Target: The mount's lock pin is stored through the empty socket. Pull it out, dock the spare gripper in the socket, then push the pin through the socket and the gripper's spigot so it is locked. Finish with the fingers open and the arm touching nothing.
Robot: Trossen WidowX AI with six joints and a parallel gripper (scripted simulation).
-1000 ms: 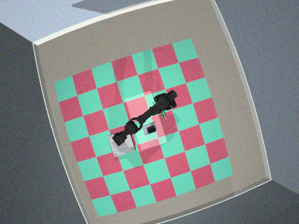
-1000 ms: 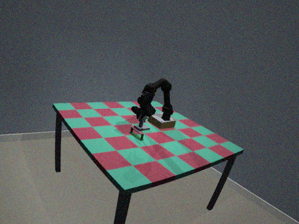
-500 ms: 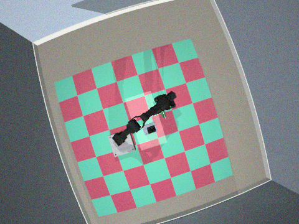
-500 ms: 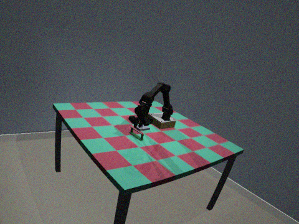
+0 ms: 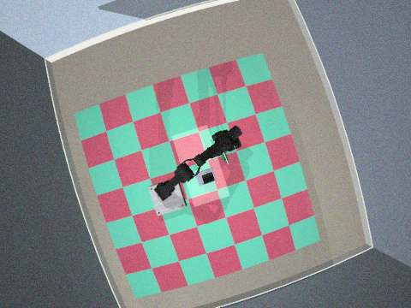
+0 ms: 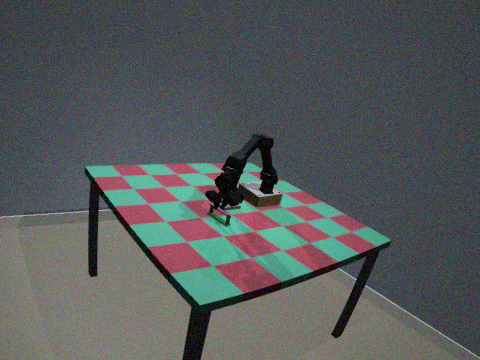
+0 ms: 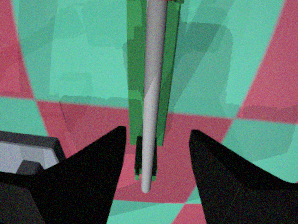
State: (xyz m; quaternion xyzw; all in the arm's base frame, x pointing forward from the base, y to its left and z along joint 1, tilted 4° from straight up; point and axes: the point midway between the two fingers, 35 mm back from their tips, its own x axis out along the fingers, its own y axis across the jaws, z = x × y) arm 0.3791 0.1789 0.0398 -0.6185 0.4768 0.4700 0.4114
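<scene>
My gripper tip is 10 mm past the cradle, 10 mm to the right of it and 30 mm above it. Also, from my gripper tip: spare gripper 120 mm behind, 130 mm to the right, 80 mm above; mount 130 mm behind, 130 mm to the right.
</scene>
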